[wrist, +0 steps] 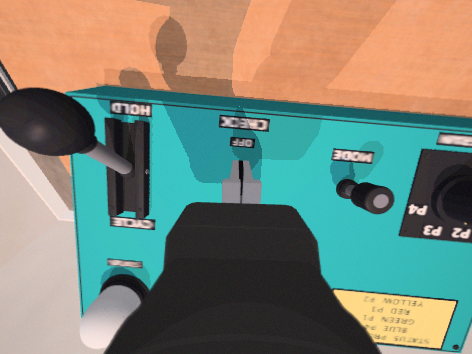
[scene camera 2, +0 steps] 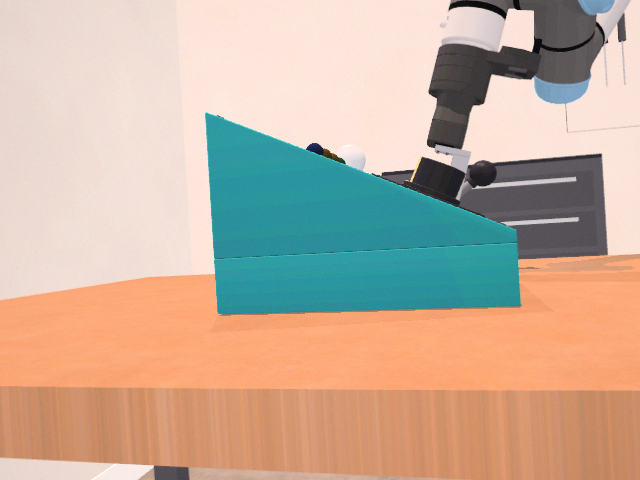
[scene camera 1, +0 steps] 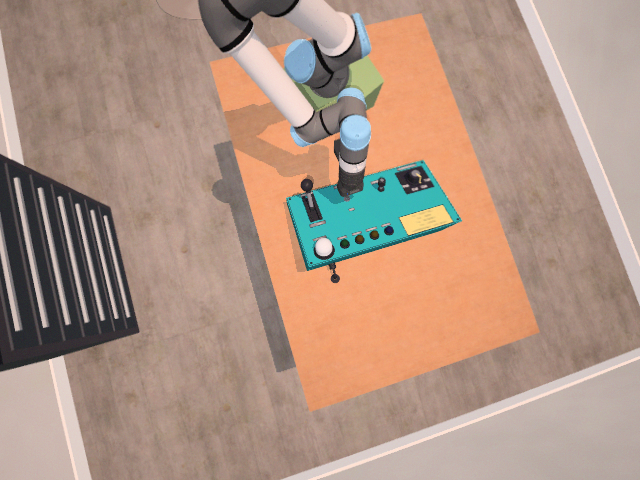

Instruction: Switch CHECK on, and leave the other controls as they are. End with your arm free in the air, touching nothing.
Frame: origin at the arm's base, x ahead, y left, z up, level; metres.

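Seen in the pictures: gripper, between the fingertips: point(wrist: 240, 171) point(scene camera 1: 345, 193); arm's base, origin of its link: point(scene camera 1: 329, 75).
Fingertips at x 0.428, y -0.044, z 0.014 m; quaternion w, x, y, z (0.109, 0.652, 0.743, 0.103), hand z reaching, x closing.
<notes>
Pixels of each thing's middle, then the offset from my fingertips to it. "*": a spot on its surface instead.
- teal control panel, middle of its body: point(scene camera 2: 387, 215) point(wrist: 279, 216) point(scene camera 1: 369, 211) dx +0.074, dy +0.065, dz -0.018 m
- CHECK label, middle of its body: point(wrist: 244, 123) dx -0.036, dy -0.003, dz -0.037 m
- OFF label, a spot on its surface: point(wrist: 242, 142) * dx -0.019, dy -0.002, dz -0.028 m
- small pale label, a spot on its surface: point(scene camera 1: 351, 209) * dx +0.059, dy +0.003, dz +0.009 m
- MODE toggle, middle of its body: point(wrist: 355, 192) point(scene camera 1: 381, 186) dx +0.002, dy +0.120, dz +0.003 m
- rotary knob, middle of its body: point(scene camera 2: 436, 181) point(scene camera 1: 415, 176) dx -0.007, dy +0.240, dz +0.005 m
- white dome, a spot on its surface: point(wrist: 107, 317) point(scene camera 2: 362, 154) * dx +0.142, dy -0.111, dz +0.089 m
The teal control panel point(scene camera 1: 372, 206) point(scene camera 2: 361, 248) point(wrist: 365, 265) has a sloped face. The CHECK label point(wrist: 244, 123) and the OFF label point(wrist: 242, 142) show above the fingertips in the wrist view. A small pale label point(scene camera 1: 351, 209) lies on the other side of the fingers in scene camera 1; its text is too small to read. My gripper point(scene camera 1: 347, 198) point(scene camera 2: 459, 193) point(wrist: 240, 171) is shut and empty, with its tips low at the panel face below OFF in the wrist view. The CHECK switch itself is hidden behind the fingers and gripper body, so its position and any contact cannot be told.
A ball-ended lever point(scene camera 1: 307, 184) point(scene camera 2: 482, 173) point(wrist: 45, 121) stands on one side of the gripper; the MODE toggle point(scene camera 1: 381, 181) point(wrist: 378, 199) and a rotary knob point(scene camera 1: 415, 176) point(scene camera 2: 439, 175) stand on the other. A white dome point(scene camera 1: 323, 246) point(scene camera 2: 351, 157) point(wrist: 107, 317) and a green block point(scene camera 1: 367, 77) also show.
</notes>
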